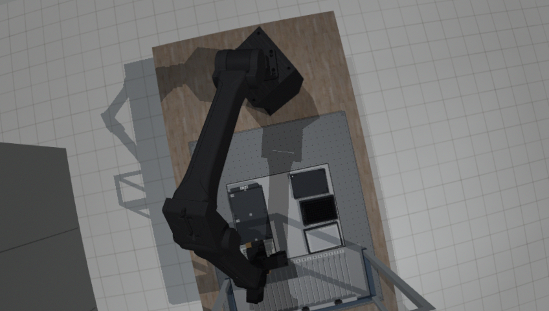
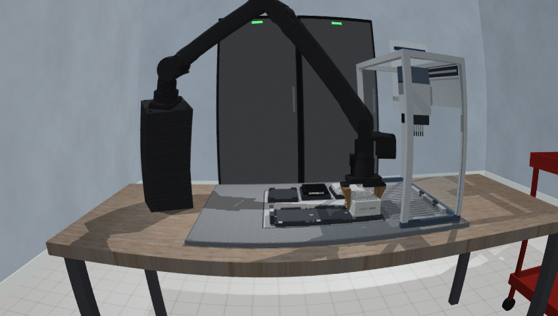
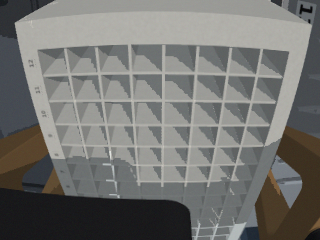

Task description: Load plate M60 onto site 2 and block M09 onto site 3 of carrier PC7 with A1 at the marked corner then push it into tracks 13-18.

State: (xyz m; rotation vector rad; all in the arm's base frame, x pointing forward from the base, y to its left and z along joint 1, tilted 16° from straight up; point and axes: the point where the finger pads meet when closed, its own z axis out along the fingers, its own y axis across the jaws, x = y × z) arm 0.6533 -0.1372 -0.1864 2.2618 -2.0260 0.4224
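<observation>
The nest S3 is 26 cm to the left of my hand, 2 cm below it and 2 cm behind it. The rest, counted from my hand: black 96-well plate M06: 26 cm to the left, 13 cm behind, 1 cm below; dark carrier PC7: 10 cm behind, 1 cm to the right, 1 cm below; post: 22 cm above, 14 cm to the right, 10 cm ahead.
</observation>
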